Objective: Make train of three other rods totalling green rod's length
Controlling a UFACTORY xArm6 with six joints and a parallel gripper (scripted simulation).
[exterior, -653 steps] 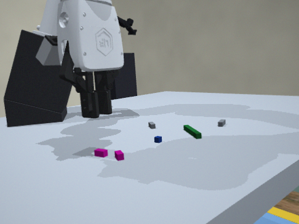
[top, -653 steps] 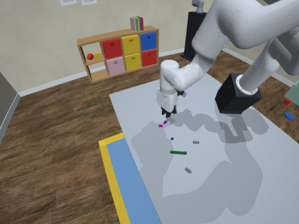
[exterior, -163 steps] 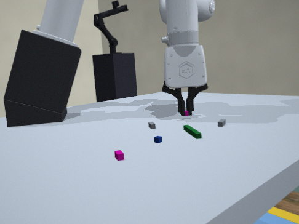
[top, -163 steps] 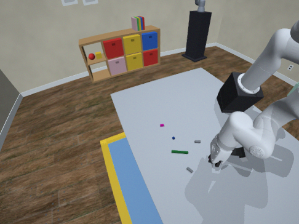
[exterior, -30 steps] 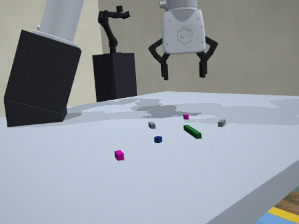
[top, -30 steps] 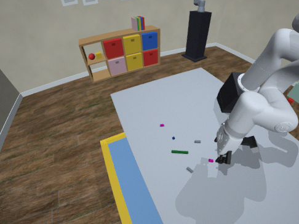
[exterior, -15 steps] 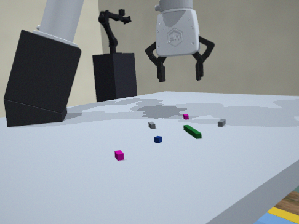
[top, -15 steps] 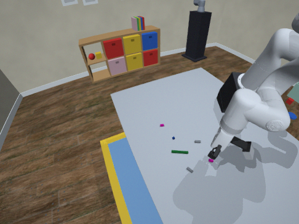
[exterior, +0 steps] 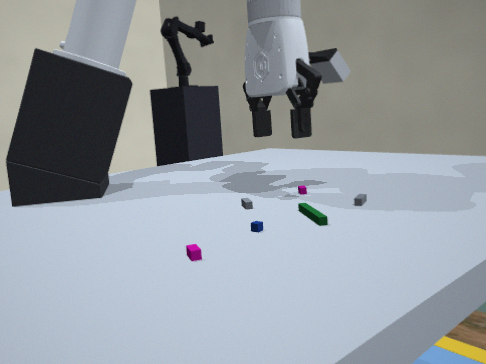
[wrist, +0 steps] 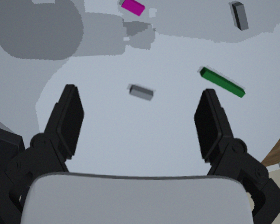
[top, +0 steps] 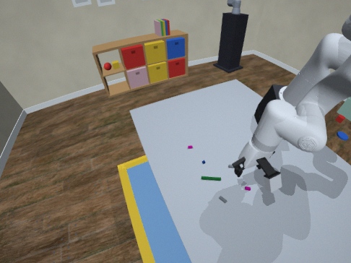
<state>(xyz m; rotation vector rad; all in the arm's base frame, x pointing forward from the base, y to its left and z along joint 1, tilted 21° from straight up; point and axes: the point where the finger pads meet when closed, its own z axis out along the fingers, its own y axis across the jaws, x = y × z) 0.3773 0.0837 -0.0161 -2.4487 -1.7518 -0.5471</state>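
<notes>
Right now my hand is 100 mm short of the green rod, 100 mm above it and 80 mm to the left of it. The rest, counted from my hand: blue rod (160 mm to the right, 100 mm below, 70 mm ahead).
</notes>
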